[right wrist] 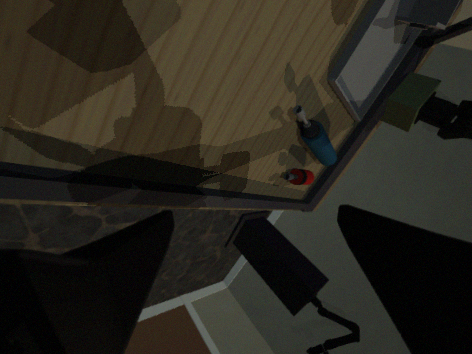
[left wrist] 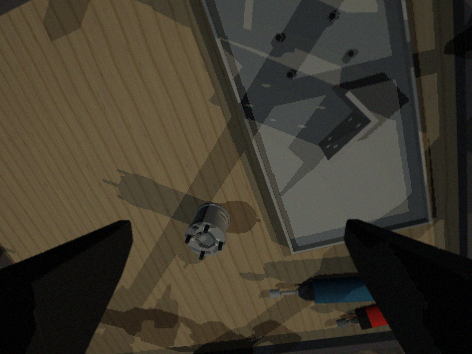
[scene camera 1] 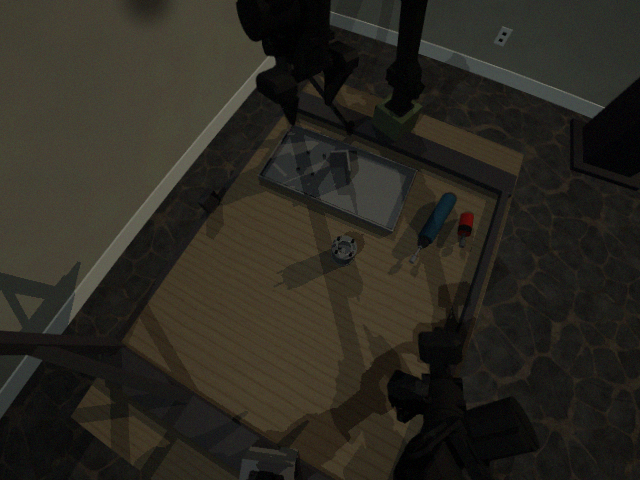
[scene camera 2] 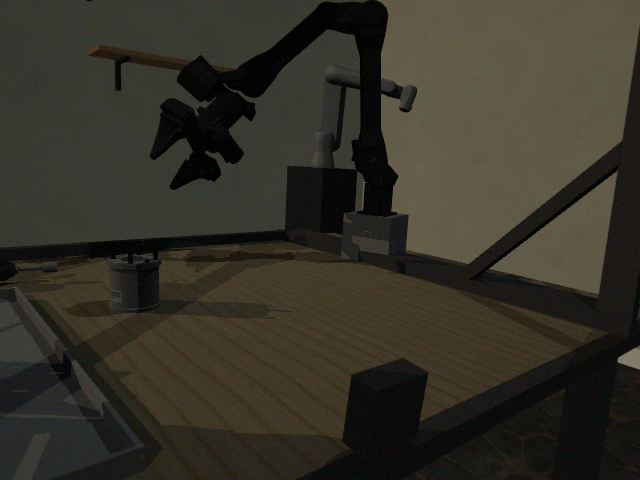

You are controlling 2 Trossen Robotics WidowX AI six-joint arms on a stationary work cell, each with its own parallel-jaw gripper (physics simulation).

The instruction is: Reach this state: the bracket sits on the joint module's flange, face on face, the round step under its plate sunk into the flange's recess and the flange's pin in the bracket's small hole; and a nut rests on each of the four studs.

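Observation:
The grey joint module stands upright on the table, flange up, its black studs bare; the pin is too small to tell. The bracket, a dark plate with holes and an upturned wall, lies in the tray. Several small black nuts lie loose in the tray beside it. My left gripper is open and empty, high above the tray's far left end in scene camera 1. My right gripper is open and empty, high above the table.
A blue-handled driver and a shorter red one lie right of the tray in scene camera 1. A dark block stands at the table's near edge in scene camera 2. Raised dark borders edge the table.

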